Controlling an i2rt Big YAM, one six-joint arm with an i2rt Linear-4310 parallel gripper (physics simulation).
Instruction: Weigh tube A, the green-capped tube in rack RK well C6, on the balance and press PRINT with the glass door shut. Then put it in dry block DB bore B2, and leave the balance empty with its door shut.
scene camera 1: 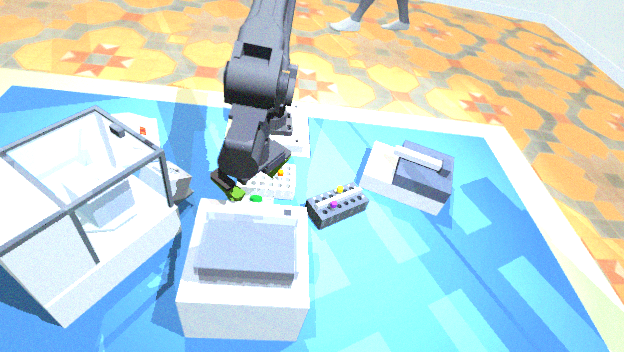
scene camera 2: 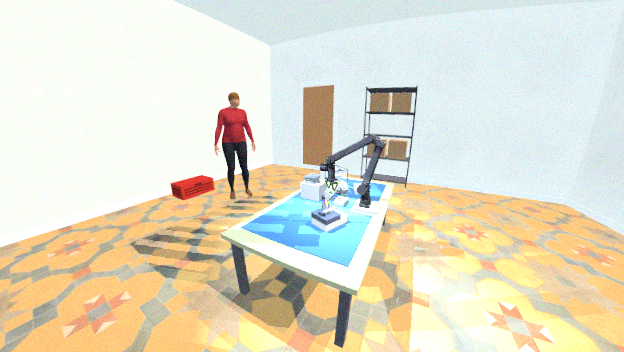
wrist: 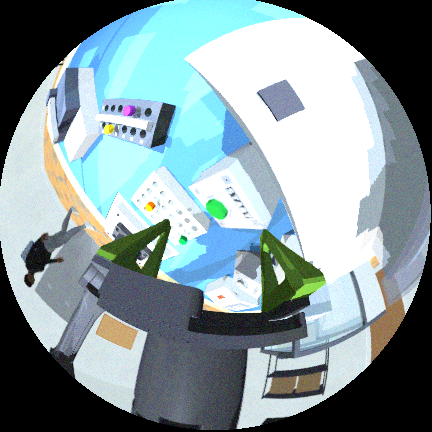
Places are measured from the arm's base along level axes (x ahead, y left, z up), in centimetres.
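Pixels of known places: gripper, fingertip midpoint: (scene camera 1: 252,190) (scene camera 2: 331,189) (wrist: 214,228); arm's base at its link origin: (scene camera 2: 364,204).
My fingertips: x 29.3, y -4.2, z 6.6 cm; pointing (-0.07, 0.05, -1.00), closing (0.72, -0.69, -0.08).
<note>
For each thing: its top centre in the pictures, then the offset to it from my fingertips. "spot": a spot on its surface instead.
- white rack RK at its top centre: (wrist: 164,214) (scene camera 1: 267,174) (scene camera 2: 341,199) dx -9.9, dy +3.4, dz -5.8 cm
- orange cap at its top centre: (wrist: 148,207) (scene camera 1: 280,171) dx -8.7, dy +6.2, dz -3.3 cm
- balance at a spot on its surface: (scene camera 1: 125,270) spot: dx +13.4, dy -21.2, dz -6.8 cm
- dark two-row block at its top centre: (wrist: 115,119) (scene camera 1: 339,196) dx -2.6, dy +18.9, dz -4.0 cm
- large white machine at its top centre: (scene camera 1: 254,203) (scene camera 2: 319,176) dx +11.6, dy -0.1, dz +10.2 cm
- grey-and-white device at its top centre: (scene camera 1: 416,153) (scene camera 2: 330,208) dx -12.2, dy +38.0, dz +1.4 cm
- small white unit with a red mark, top centre: (scene camera 1: 119,125) (wrist: 230,305) dx -19.1, dy -29.4, dz -1.8 cm
My gripper (scene camera 1: 256,184) (scene camera 2: 331,186) (wrist: 214,228) is open and empty, its green fingers wide apart above the area between the white rack and the green-domed box. The white rack RK (scene camera 1: 270,195) (wrist: 175,186) holds tube A, whose green cap (wrist: 183,240) shows beyond the left fingertip in the wrist view; the arm hides it in scene camera 1. An orange cap (scene camera 1: 280,173) (wrist: 150,206) is also in the rack. The balance (scene camera 1: 125,270) stands at the left with its glass enclosure; its door position is unclear. A dark two-row block (scene camera 1: 332,220) (wrist: 164,125), apparently DB, holds purple and yellow caps.
A large white machine (scene camera 1: 245,320) (wrist: 240,55) stands in front of the rack. A box with a green dome (scene camera 1: 256,198) (wrist: 216,208) is beside the rack. A grey-and-white device (scene camera 1: 385,187) (wrist: 82,135) stands at the right. A small white unit with a red mark (scene camera 1: 142,131) (wrist: 221,297) is behind the balance.
</note>
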